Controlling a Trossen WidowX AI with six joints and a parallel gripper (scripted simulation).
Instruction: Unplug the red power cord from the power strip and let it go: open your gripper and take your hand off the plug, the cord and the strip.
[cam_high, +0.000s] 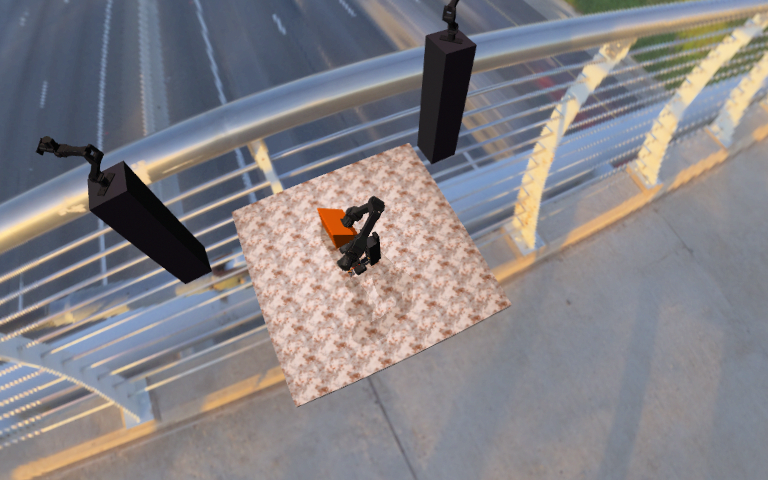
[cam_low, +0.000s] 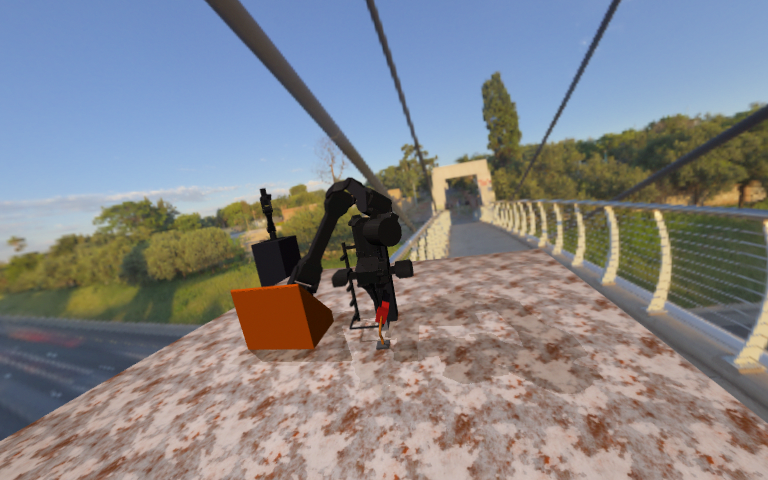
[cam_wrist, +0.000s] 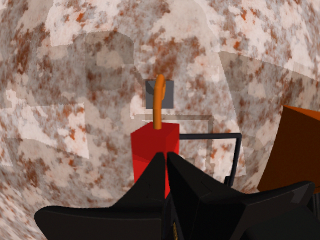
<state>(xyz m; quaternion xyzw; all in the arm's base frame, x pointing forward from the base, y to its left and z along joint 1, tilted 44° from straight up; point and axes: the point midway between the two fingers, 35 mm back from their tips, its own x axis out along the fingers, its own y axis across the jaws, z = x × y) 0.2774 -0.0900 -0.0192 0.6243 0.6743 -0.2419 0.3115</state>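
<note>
My gripper tip is now 3 cm to the right of the red plug and 1 cm above it.
</note>
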